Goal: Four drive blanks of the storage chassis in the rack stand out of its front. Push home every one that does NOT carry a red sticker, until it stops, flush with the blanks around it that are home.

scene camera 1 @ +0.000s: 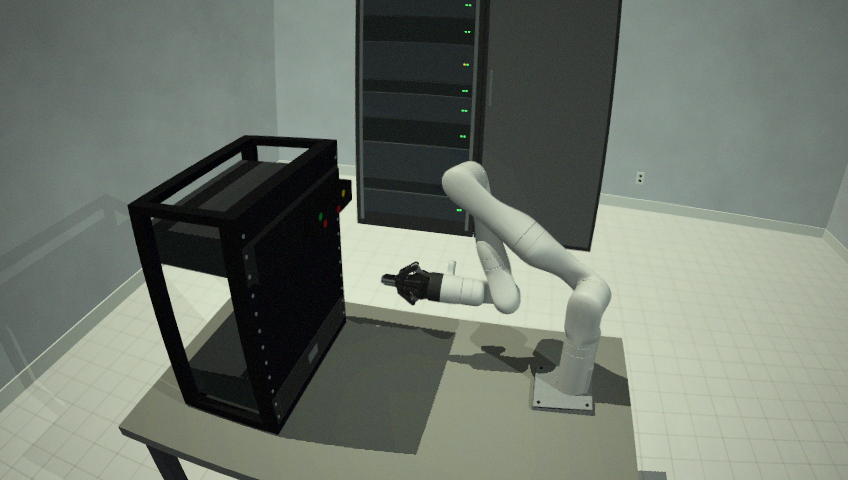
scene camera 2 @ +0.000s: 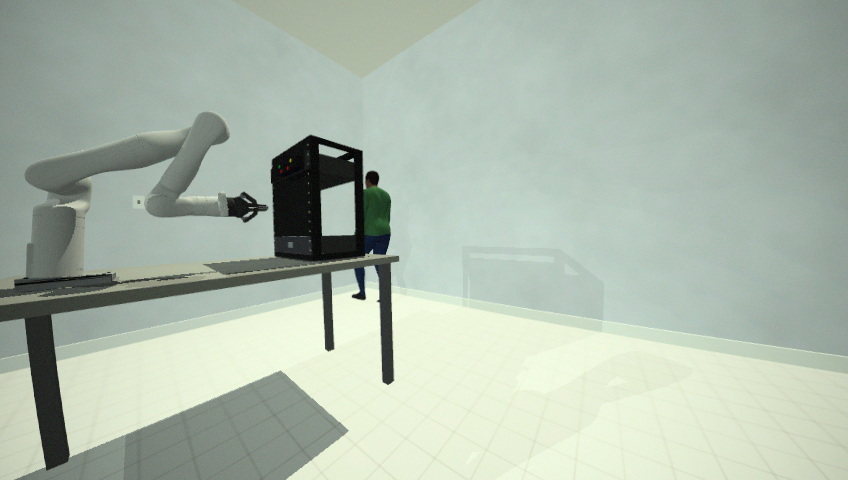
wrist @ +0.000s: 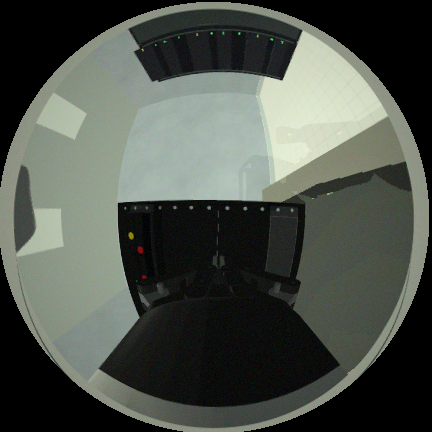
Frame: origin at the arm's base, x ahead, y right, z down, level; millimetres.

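Seen in the pictures: gripper, fingertip midpoint: [scene camera 1: 381, 278] [scene camera 2: 267, 208] [wrist: 217, 262]; arm's base, origin of the base link: [scene camera 1: 572, 383] [scene camera 2: 57, 276].
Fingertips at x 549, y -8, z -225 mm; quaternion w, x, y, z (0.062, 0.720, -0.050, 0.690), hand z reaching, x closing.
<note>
Pixels of each thing's top centre, then the offset from my fingertips to it.
- black rack, middle of its top: [scene camera 1: 242, 168] [wrist: 143, 260] [scene camera 2: 313, 155] dx +273, dy -185, dz -339 mm
- dark block, middle of its top: [scene camera 1: 322, 195] [wrist: 146, 230] [scene camera 2: 304, 165] dx +159, dy -7, dz -214 mm
- yellow sticker, middle of its top: [scene camera 1: 343, 189] [wrist: 128, 234] [scene camera 2: 290, 158] dx +99, dy -7, dz -239 mm
- green sticker, middle of its top: [scene camera 1: 320, 212] [scene camera 2: 279, 164] dx +85, dy -148, dz -239 mm
The black rack [scene camera 1: 235, 309] [scene camera 2: 315, 202] [wrist: 235, 204] stands on the table with its front towards the arm. High on its front, a dark block [scene camera 1: 347, 203] stands out. A yellow sticker [scene camera 1: 343, 193] [scene camera 2: 290, 160] [wrist: 131, 235], a green sticker [scene camera 1: 320, 216] [scene camera 2: 279, 166] [wrist: 137, 281] and two red stickers, one [scene camera 1: 324, 223] [scene camera 2: 280, 171] [wrist: 144, 277] near the green and one [scene camera 1: 339, 208] [scene camera 2: 288, 168] [wrist: 140, 250] near the yellow, show up there. Single blank outlines are too dark to tell. My gripper [scene camera 1: 383, 279] [scene camera 2: 266, 208] [wrist: 217, 262] is shut and empty, in front of the rack's front, lower than the stickers.
The table [scene camera 1: 493, 440] [scene camera 2: 208, 285] carries the rack and the arm's base [scene camera 1: 562, 399]. A tall server cabinet [scene camera 1: 547, 130] [wrist: 220, 75] stands beyond the table. A person in a green top [scene camera 2: 377, 208] stands behind the rack in scene camera 2.
</note>
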